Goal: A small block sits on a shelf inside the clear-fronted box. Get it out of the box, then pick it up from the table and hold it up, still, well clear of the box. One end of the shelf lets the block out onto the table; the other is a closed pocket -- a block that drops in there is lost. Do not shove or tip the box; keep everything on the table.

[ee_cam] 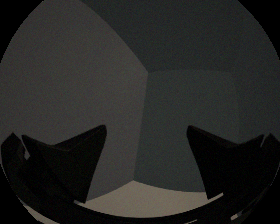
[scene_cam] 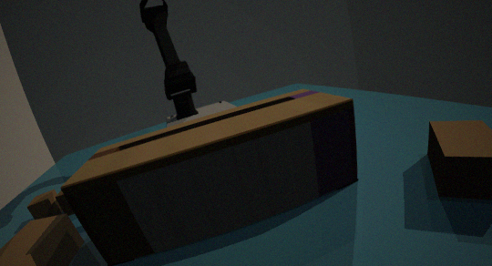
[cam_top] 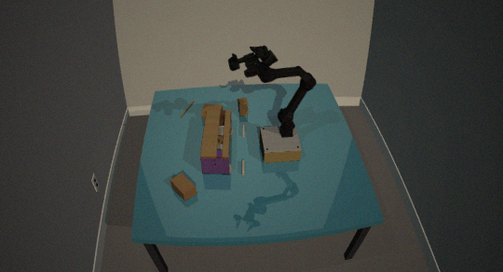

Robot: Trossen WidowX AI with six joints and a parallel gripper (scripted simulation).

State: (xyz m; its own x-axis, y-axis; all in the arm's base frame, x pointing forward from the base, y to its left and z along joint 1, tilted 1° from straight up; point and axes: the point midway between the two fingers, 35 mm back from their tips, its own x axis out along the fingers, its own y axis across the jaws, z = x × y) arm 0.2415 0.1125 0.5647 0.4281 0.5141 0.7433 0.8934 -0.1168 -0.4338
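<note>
Now: gripper tip 59 cm above the brown block, 11 cm to the left of it and 10 cm short of it. From my gripper tip the other things lie so: thin stick (67 cm below, 53 cm to the right, 32 cm ahead); box (61 cm below, 12 cm to the right, 8 cm ahead).
</note>
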